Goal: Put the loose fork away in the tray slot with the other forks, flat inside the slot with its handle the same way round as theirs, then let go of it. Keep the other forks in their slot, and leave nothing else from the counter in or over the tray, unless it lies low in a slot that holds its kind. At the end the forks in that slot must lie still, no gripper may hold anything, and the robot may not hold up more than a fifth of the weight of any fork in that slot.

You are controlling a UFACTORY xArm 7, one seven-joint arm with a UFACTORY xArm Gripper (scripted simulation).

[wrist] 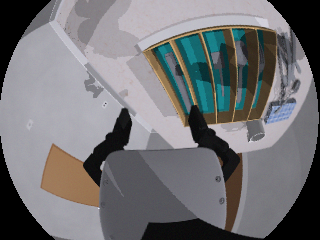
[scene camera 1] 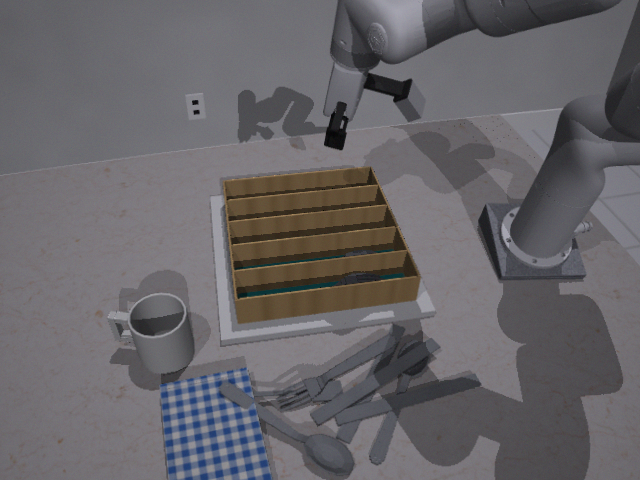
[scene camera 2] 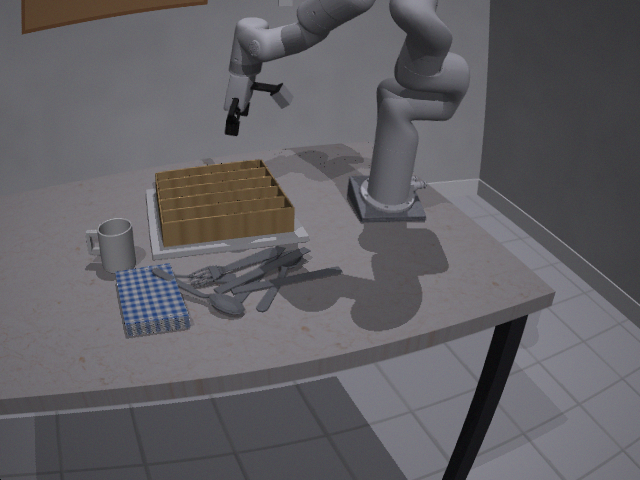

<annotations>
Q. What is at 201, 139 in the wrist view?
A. The gripper.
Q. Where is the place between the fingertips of the gripper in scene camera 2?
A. At 236, 124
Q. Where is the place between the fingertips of the gripper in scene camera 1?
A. At 340, 127
</annotations>
